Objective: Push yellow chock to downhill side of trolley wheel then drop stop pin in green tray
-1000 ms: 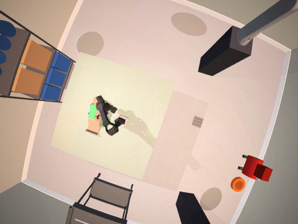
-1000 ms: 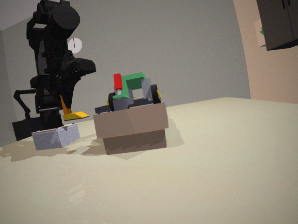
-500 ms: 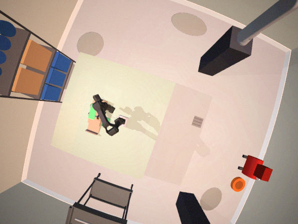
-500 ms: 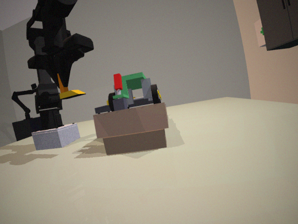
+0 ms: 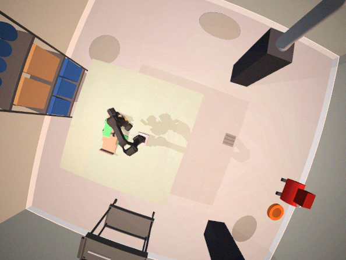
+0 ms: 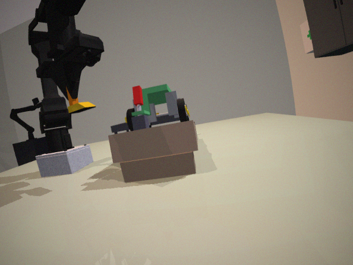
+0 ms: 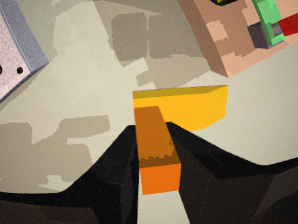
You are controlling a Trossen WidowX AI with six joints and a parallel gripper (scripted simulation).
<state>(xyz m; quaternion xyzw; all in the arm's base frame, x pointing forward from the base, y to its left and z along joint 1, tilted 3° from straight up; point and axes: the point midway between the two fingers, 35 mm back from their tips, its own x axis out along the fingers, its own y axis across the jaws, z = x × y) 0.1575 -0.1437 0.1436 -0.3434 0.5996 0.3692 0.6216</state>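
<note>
Now: the yellow chock 20 mm ahead of my gripper tip, 10 mm to the right of it and 10 mm below it. Round my gripper tip: red-headed stop pin 140 mm ahead, 40 mm below, 10 mm to the right; then trolley 170 mm ahead, 100 mm to the left, 60 mm below; then tan ramp 170 mm ahead, 130 mm below, 100 mm to the left.
</note>
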